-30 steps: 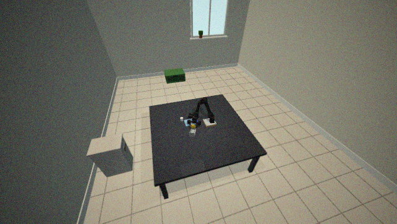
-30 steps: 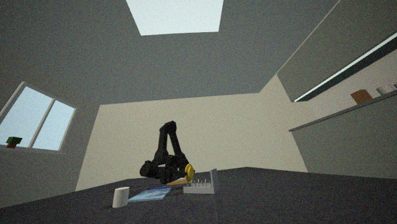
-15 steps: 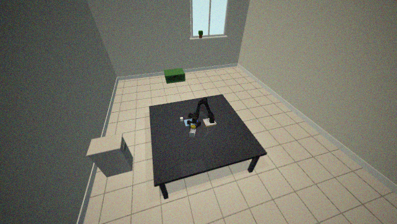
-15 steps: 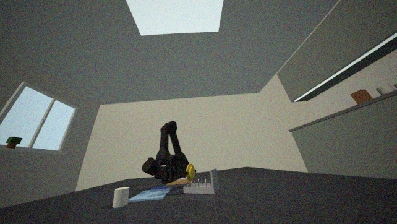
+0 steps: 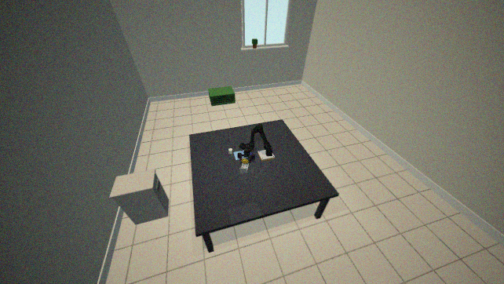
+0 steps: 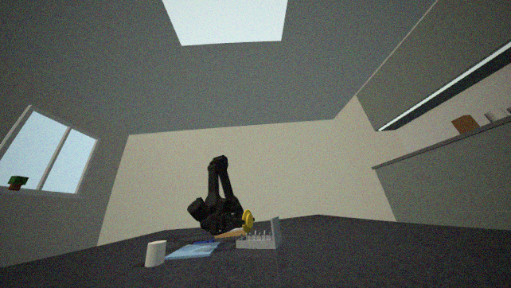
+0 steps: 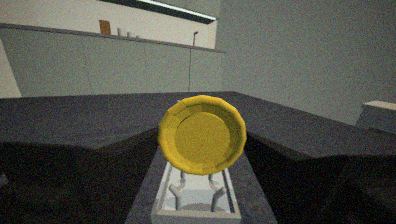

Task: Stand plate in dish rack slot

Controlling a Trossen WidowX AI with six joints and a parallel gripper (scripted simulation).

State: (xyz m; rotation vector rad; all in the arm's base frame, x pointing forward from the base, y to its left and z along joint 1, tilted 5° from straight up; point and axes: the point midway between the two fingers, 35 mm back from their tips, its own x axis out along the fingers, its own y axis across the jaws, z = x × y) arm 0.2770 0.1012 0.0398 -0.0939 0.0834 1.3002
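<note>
Now: the yellow plate 10 mm to the right of my gripper tip. The rest, counted from my gripper tip: blue mat: 180 mm to the right, 70 mm below, 30 mm ahead; then dish rack: 50 mm below, 30 mm to the left, 10 mm ahead; then white cup: 240 mm to the right, 140 mm ahead, 50 mm below.
</note>
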